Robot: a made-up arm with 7 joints.
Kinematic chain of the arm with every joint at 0, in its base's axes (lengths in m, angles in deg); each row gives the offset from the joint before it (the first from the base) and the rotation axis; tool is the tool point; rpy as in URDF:
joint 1: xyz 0 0 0 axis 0.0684 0.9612 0.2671
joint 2: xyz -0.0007 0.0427 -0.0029 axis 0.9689 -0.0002 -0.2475
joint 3: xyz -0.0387 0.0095 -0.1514 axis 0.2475 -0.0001 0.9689
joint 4: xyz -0.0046 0 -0.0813 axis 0.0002 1 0
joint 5: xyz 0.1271 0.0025 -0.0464 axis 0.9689 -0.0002 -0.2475
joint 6: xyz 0.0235 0 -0.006 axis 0.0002 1 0
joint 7: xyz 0.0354 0 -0.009 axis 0.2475 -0.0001 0.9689
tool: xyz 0 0 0 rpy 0 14.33 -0.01
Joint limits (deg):
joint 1: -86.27..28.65
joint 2: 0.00..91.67
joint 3: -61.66..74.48
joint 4: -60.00..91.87
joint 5: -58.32..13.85
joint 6: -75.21..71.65
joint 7: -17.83..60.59
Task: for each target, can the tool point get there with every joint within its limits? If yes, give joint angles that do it. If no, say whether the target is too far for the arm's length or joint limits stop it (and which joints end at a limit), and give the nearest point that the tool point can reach.
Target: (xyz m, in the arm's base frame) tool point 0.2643 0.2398 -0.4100
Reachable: no: too far | nearest point 0.2218 0.2067 -0.3419 | short by 0.087 m
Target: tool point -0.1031 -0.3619 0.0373
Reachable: no: joint limits stop it (at a limit: joint 1, joint 2, joint 3, joint 5) | nearest point 0.1079 -0.1564 0.0029 | short by 0.297 m
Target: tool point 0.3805 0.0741 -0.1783
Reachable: yes | joints -62.74 28.54 -42.50 51.19 -20.17 -18.02 -4.03
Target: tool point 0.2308 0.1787 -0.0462
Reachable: yes | joints -27.56 78.25 -20.89 -18.56 -47.27 -22.26 9.48
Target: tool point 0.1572 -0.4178 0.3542
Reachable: no: too far | nearest point 0.2071 -0.1552 0.0731 | short by 0.388 m
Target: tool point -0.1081 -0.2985 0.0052
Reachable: no: joint limits stop it (at a limit: joint 1, joint 2, joint 3, joint 5) | nearest point 0.0945 -0.1410 0.0024 | short by 0.257 m
